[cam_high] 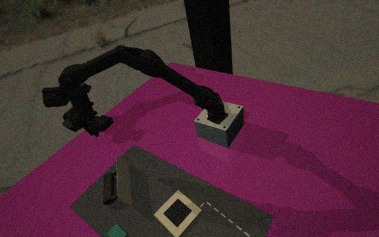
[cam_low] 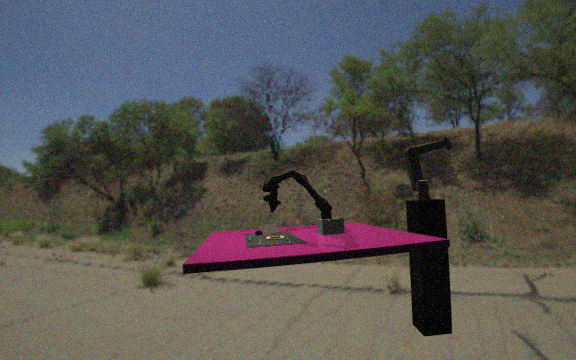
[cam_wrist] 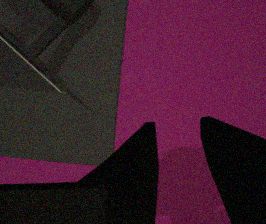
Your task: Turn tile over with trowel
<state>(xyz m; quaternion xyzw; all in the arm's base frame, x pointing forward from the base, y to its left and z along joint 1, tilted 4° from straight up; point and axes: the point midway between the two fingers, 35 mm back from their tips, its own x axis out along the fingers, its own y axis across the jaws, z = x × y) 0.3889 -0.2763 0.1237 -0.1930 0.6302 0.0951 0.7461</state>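
The dark trowel is 60 mm ahead of my gripper tip, 170 mm to the left of it and 130 mm below it. Also, from my gripper tip: dark grey mat (350 mm to the left, 170 mm below); then tile (40 mm behind, 400 mm to the left, 150 mm below); then teal patch (140 mm ahead, 360 mm to the left, 150 mm below).
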